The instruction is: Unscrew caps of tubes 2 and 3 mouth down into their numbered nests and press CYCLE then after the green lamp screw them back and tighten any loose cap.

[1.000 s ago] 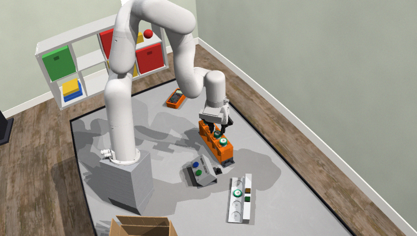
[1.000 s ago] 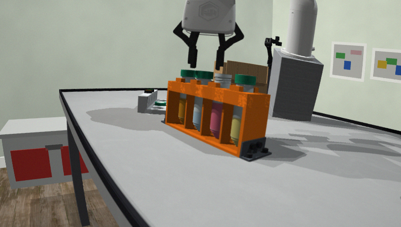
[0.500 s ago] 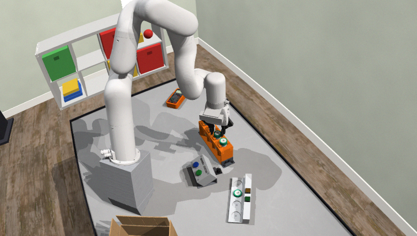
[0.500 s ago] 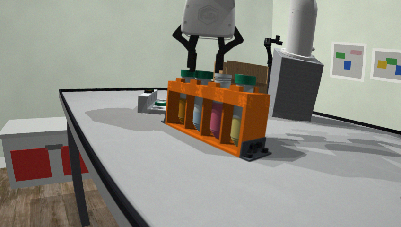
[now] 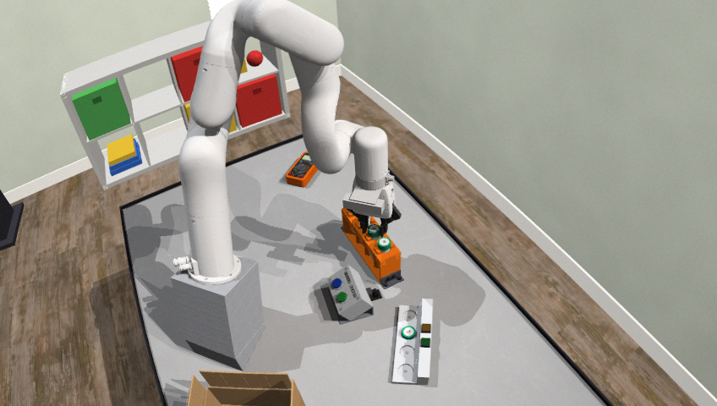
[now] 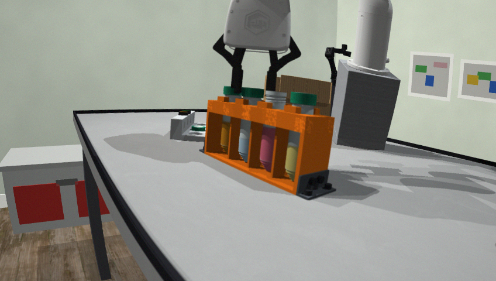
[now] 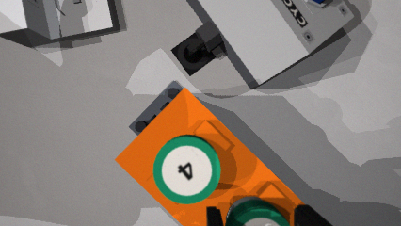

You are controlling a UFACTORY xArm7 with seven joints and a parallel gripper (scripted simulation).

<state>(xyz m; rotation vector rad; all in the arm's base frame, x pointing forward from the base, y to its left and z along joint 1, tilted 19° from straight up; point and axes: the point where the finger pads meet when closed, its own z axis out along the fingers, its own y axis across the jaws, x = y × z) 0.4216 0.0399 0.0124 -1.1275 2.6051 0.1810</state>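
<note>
Now: the tube 3 threaded neck 1 cm below my hand. Round my hand: cap 4: 5 cm to the right, 2 cm below; then cap 1: 10 cm to the left, 2 cm below, 1 cm behind; then cap 3: 2 cm below.
</note>
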